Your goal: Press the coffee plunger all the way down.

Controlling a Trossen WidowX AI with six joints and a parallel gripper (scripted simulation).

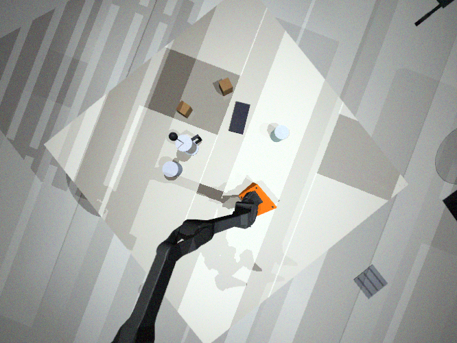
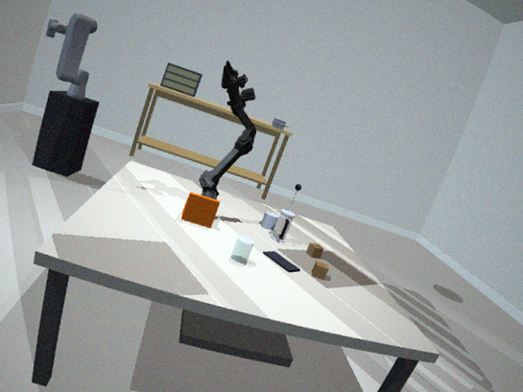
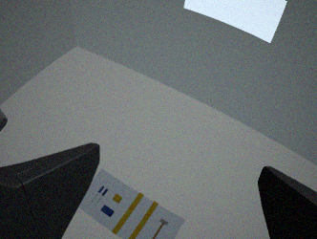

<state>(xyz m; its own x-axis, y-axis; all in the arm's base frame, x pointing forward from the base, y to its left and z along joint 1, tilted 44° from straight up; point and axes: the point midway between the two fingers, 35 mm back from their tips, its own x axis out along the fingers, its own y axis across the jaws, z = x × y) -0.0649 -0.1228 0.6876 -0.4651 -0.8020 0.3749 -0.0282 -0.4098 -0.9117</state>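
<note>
Right now the coffee press is 50 cm ahead of my gripper tip, 28 cm to the right of it and 55 cm below it.
</note>
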